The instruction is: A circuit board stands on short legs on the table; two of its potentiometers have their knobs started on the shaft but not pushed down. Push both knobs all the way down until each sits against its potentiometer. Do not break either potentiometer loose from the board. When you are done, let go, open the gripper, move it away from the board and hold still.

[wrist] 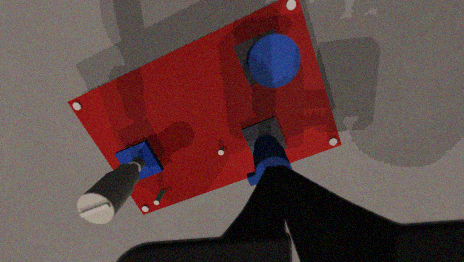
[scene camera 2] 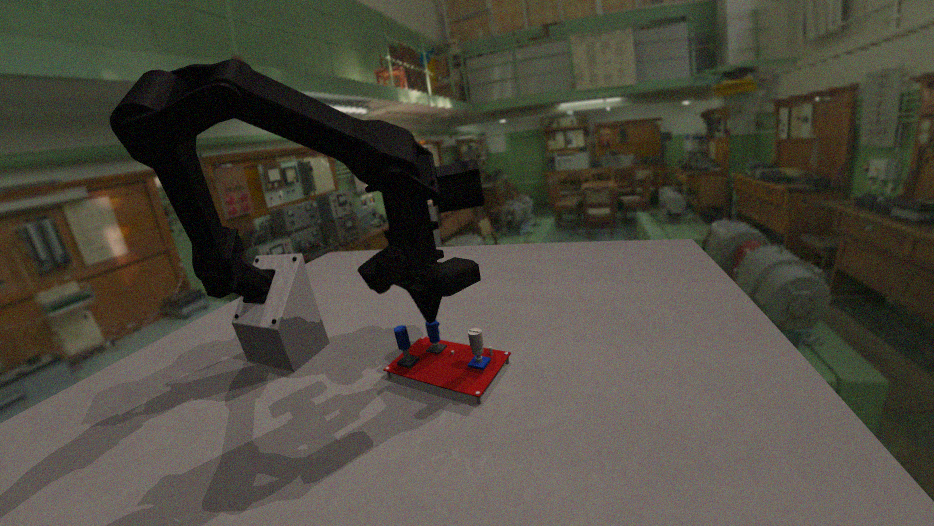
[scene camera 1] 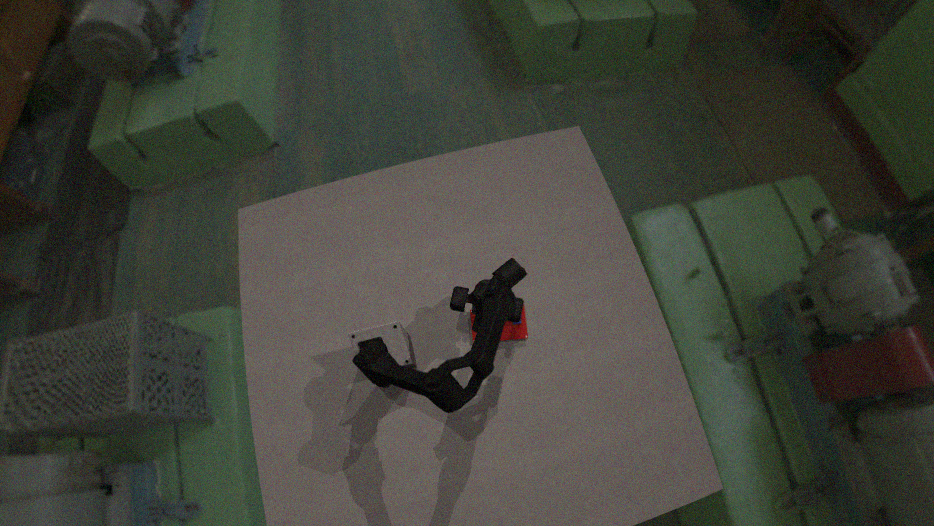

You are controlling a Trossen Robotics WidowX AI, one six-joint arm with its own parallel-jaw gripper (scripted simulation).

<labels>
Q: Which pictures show my gripper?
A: The wrist view, scene camera 2 and scene camera 1: all of them.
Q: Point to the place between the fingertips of my gripper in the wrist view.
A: At 275, 174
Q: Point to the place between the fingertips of my gripper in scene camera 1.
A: At 486, 312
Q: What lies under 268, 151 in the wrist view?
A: A blue knob.
</labels>
